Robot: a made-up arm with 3 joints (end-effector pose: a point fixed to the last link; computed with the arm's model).
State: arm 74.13 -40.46 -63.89
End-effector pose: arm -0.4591 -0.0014 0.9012 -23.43 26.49 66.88
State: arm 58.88 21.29 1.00
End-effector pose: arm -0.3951 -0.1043 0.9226 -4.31 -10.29 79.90
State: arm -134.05 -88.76 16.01
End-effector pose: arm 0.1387 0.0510 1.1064 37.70 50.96 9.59
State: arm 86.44 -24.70 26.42
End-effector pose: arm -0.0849 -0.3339 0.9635 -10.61 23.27 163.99
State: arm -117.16 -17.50 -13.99
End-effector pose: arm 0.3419 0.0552 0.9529 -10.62 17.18 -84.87
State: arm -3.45 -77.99 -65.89
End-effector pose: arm -0.2097 0.3569 0.8190 -50.60 43.02 -2.89
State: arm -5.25 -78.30 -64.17
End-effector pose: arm -0.2048 0.3574 0.8245 -50.29 44.21 -2.95
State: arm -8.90 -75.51 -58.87
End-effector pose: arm -0.1889 0.3597 0.8453 -46.25 45.78 -1.52
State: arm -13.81 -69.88 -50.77
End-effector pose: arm -0.1657 0.3593 0.8765 -38.81 46.51 1.70
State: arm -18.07 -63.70 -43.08
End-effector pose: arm -0.1468 0.3543 0.9033 -31.53 45.55 5.07
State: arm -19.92 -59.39 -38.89
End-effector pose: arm -0.1389 0.3500 0.9166 -27.54 43.92 6.83
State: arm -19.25 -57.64 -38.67
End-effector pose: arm -0.1397 0.3498 0.9179 -26.75 42.77 7.08
